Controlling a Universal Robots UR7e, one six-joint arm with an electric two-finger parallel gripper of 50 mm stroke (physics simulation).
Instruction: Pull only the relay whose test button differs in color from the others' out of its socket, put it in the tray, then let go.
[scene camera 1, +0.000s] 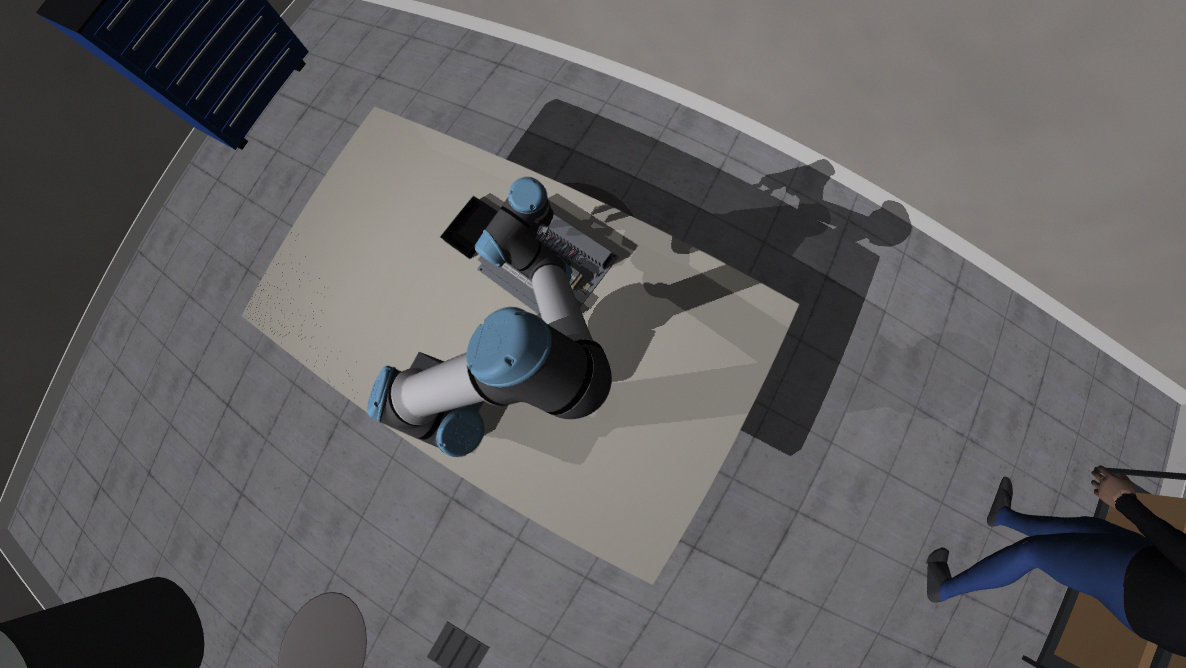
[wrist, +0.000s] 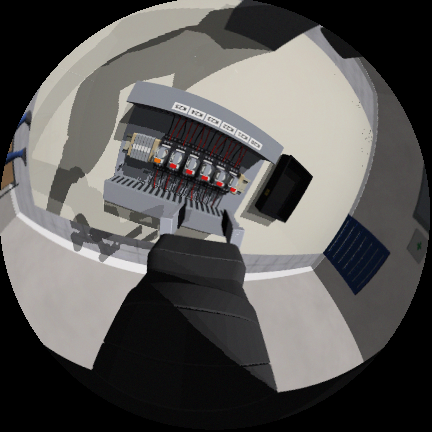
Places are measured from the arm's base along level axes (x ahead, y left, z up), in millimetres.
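Pixels of known places: gripper, fingertip midpoint: (wrist: 203, 213).
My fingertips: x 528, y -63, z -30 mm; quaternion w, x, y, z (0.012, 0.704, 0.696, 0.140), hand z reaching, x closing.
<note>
Behind a point stands the place of what it marks.
In the wrist view a row of several relays stands in sockets on the grey panel (wrist: 200, 114) @(x 392, y -84, z -101 mm). The relay with the orange button (wrist: 159, 154) @(x 465, y -139, z -97 mm) is at the row's left end, beside grey terminal blocks. The other relays (wrist: 191, 165) @(x 479, y -84, z -97 mm) have red buttons. The black tray (wrist: 266, 196) @(x 528, y 105, z -138 mm) (scene camera 1: 453, 237) @(x 458, y 215, z -161 mm) stands beside the panel, past the row's right end. My gripper (wrist: 203, 213) @(x 528, y -63, z -30 mm) is open with nothing between its fingers. In the wrist view its fingertips show over the slotted duct, below and to the right of the orange-button relay. In the scene view the arm hides the gripper.
A slotted wire duct (wrist: 145, 192) @(x 537, y -165, z -107 mm) runs along one side of the relays, and a labelled cover strip runs along the other. Red and dark wires lie between. Terminal blocks (wrist: 142, 146) @(x 454, y -177, z -118 mm) adjoin the row. A blue cabinet (scene camera 1: 199, 62) and a person (scene camera 1: 1070, 551) are away from the table.
</note>
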